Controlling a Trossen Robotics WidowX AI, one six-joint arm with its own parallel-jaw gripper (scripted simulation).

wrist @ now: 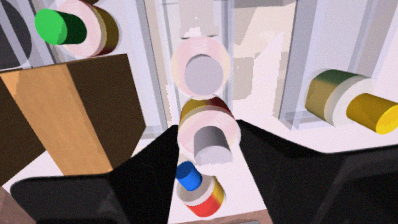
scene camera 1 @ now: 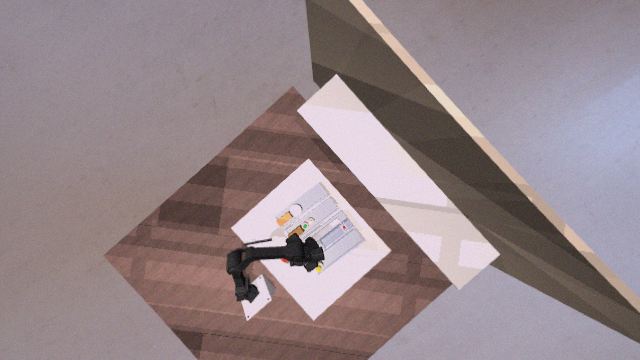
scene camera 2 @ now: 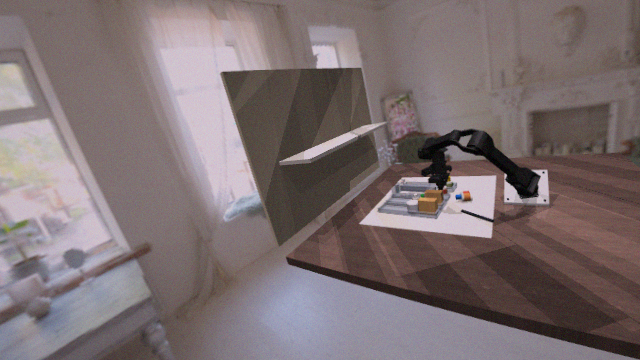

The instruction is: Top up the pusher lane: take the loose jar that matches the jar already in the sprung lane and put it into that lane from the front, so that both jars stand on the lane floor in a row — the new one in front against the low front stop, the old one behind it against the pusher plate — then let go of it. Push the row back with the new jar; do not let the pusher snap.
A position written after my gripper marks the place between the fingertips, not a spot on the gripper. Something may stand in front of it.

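My gripper (wrist: 207, 127), visible. Brown box (wrist: 87, 114), visible too.
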